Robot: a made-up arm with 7 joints.
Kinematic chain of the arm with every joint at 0, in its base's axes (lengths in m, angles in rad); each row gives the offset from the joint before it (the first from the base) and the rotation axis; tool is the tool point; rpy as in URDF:
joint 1: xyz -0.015 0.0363 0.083 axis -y
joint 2: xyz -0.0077 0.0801 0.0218 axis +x
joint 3: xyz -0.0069 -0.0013 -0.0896 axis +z
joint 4: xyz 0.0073 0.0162 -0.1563 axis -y
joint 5: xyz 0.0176 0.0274 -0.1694 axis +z
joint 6: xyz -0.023 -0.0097 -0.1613 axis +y
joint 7: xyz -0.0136 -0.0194 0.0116 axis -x
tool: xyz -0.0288 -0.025 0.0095 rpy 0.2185 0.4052 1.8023
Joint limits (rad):
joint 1: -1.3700..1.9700
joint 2: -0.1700..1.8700
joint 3: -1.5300..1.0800
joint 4: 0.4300..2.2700
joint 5: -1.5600..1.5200
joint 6: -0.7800..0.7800
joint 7: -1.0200..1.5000
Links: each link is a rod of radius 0.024 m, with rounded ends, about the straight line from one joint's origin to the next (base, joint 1, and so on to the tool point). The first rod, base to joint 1, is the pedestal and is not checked.
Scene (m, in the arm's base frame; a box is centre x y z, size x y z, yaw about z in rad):
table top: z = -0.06
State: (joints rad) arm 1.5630 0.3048 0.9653 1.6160 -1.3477 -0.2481 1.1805
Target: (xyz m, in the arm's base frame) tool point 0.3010 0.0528 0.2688
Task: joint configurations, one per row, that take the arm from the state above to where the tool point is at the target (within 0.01 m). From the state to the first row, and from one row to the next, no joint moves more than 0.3 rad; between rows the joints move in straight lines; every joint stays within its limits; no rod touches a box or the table.
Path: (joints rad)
1: 1.4798 0.2098 0.7020 1.6375 -1.2969 -0.1980 1.1721
2: 1.3966 0.1149 0.4387 1.6590 -1.2461 -0.1479 1.1636
3: 1.3134 0.0199 0.1755 1.6805 -1.1954 -0.0978 1.1552
4: 1.2302 -0.0750 -0.0878 1.7020 -1.1446 -0.0477 1.1468
5: 1.1470 -0.1700 -0.3511 1.7235 -1.0938 0.0024 1.1383

